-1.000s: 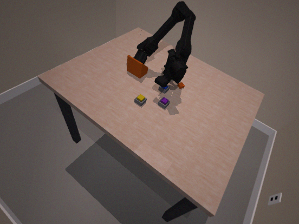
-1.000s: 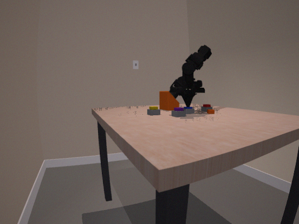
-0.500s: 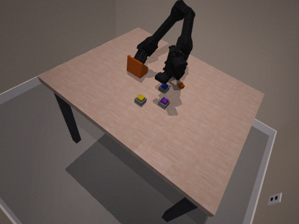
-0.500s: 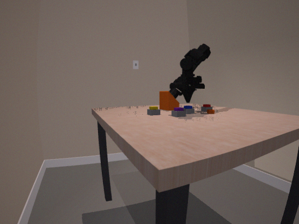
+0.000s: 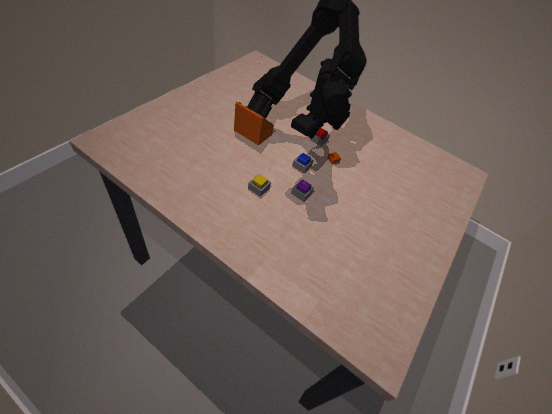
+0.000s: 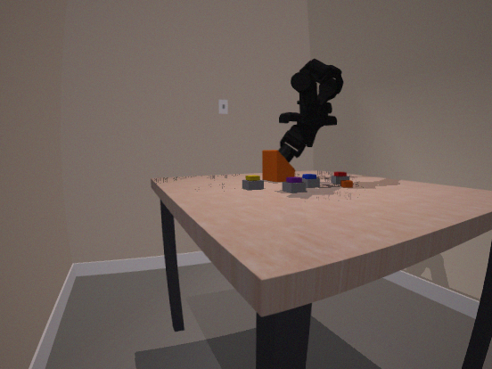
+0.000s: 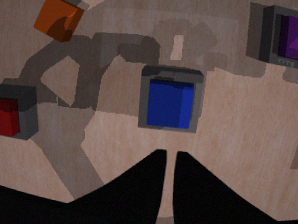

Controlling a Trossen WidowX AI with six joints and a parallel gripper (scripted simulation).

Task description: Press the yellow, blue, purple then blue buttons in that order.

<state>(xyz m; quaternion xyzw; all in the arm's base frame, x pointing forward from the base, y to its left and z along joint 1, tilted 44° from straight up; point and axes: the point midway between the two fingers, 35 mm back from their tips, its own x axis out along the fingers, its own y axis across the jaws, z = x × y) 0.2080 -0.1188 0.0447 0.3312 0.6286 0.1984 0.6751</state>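
Now: gripper tip 5 cm short of the purple button, 11 cm to the left of it and 9 cm above it. Round my gripper tip: blue button 9 cm below; red button 1 cm behind, 16 cm to the left, 9 cm below; small orange block 8 cm ahead, 9 cm to the left, 11 cm below.
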